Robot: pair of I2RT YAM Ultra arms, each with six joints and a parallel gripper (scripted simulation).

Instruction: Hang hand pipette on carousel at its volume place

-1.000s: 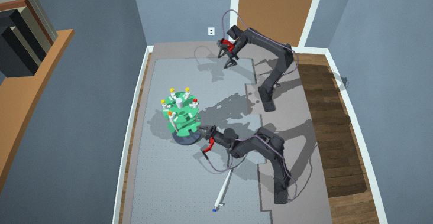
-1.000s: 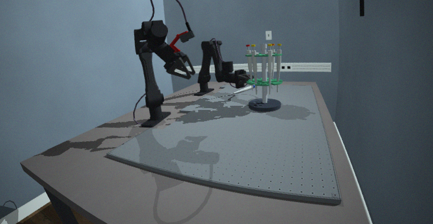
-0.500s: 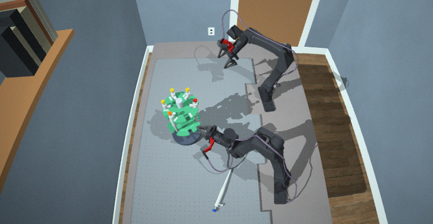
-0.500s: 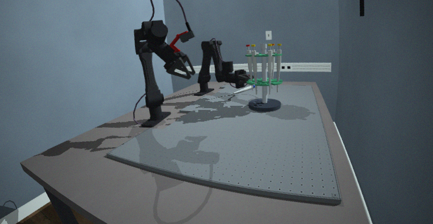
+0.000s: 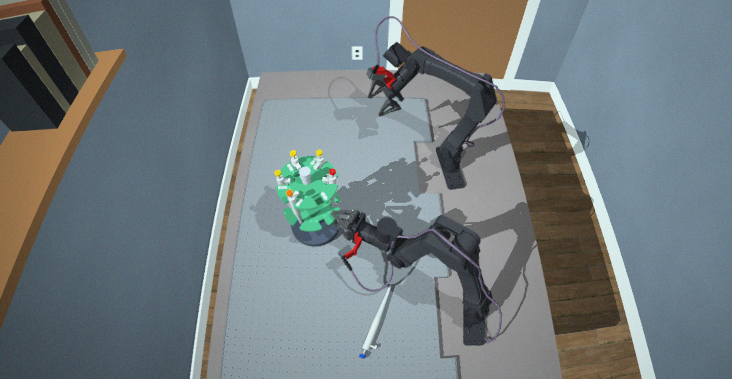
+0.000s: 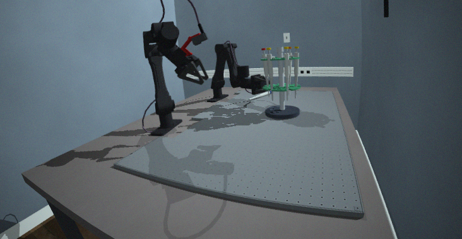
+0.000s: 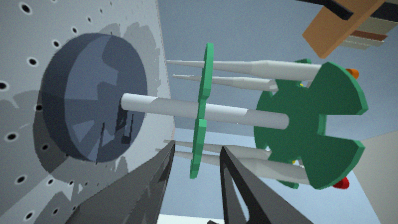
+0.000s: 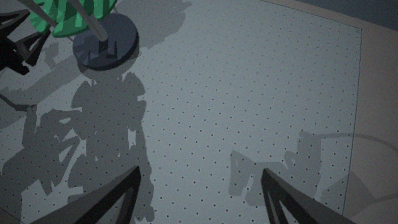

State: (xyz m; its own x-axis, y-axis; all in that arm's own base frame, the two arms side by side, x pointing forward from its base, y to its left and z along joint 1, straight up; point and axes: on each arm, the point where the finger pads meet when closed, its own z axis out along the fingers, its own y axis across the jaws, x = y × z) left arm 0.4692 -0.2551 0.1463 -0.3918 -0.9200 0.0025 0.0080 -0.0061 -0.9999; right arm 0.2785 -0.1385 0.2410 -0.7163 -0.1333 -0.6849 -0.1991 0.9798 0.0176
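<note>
My left gripper is now 130 mm past the white hand pipette, 320 mm to the right of it and 130 mm above it.
</note>
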